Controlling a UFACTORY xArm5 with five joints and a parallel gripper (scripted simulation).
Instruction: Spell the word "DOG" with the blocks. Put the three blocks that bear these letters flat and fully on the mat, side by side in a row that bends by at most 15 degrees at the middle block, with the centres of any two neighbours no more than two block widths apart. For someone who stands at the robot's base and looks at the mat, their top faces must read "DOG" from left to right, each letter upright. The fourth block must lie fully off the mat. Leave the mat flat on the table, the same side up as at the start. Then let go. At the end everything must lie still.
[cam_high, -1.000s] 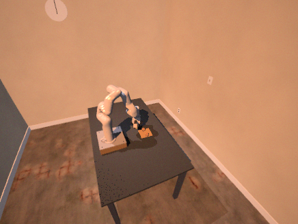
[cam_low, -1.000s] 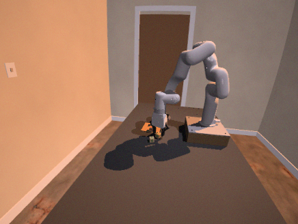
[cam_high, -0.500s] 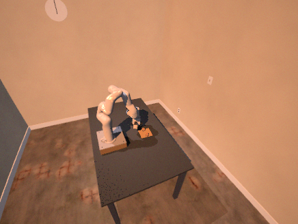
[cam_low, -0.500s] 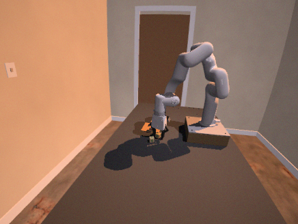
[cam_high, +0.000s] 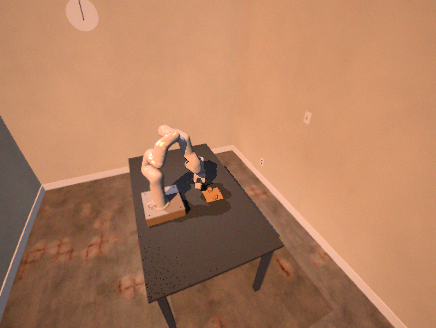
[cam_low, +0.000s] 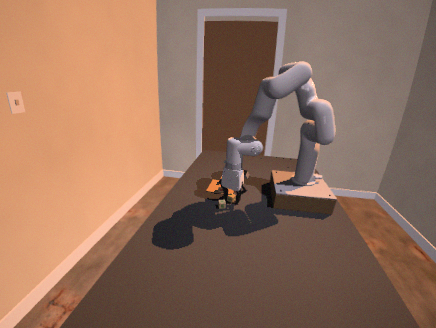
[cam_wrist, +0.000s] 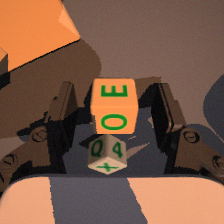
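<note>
Right now the orange mat is 50 mm ahead of my hand, 130 mm to the right of it and 20 mm below it.
</note>
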